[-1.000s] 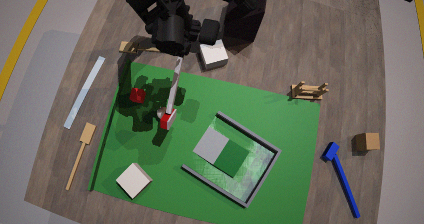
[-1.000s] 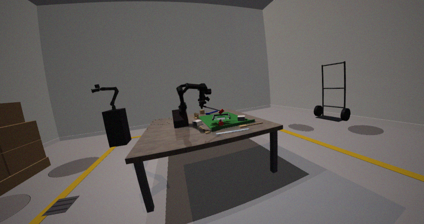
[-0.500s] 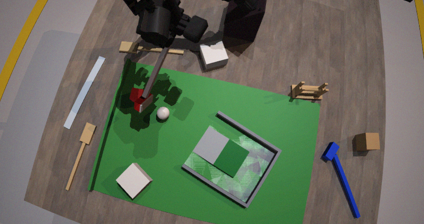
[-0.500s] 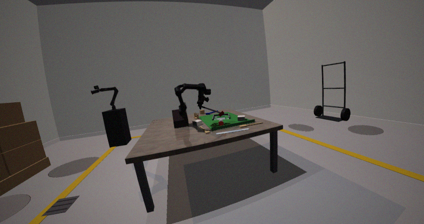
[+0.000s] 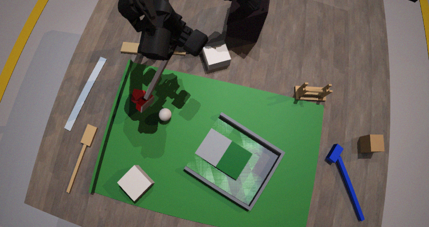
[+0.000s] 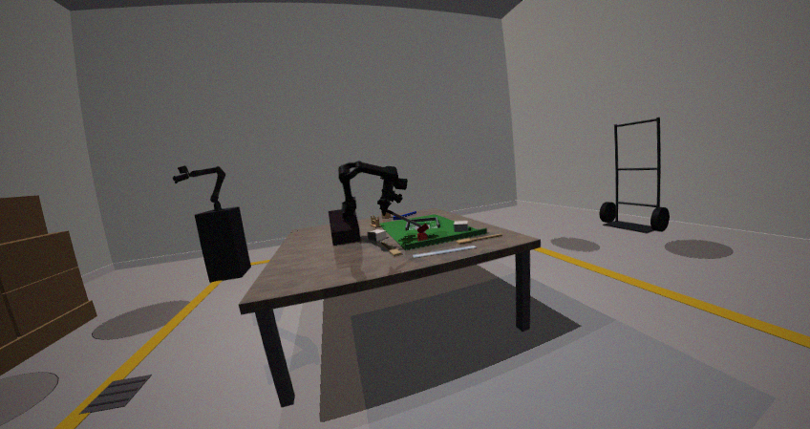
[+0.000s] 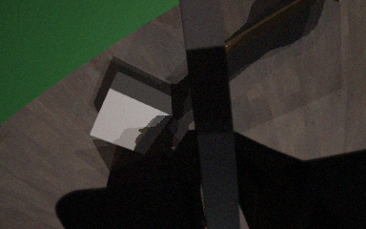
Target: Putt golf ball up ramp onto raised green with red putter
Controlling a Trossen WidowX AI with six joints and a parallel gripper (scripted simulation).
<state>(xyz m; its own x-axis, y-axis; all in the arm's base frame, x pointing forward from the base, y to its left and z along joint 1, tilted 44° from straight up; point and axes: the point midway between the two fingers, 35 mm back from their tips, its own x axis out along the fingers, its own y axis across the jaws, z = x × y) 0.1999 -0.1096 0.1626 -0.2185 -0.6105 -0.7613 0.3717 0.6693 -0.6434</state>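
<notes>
Right now the red putter is 110 mm ahead of my gripper tip, 40 mm to the right of it and 30 mm below it. The rest, counted from my gripper tip: green mat: 290 mm ahead, 160 mm to the left, 150 mm below; then white golf ball: 210 mm ahead, 10 mm to the right, 130 mm below; then red cube: 170 mm ahead, 120 mm to the right, 130 mm below.
</notes>
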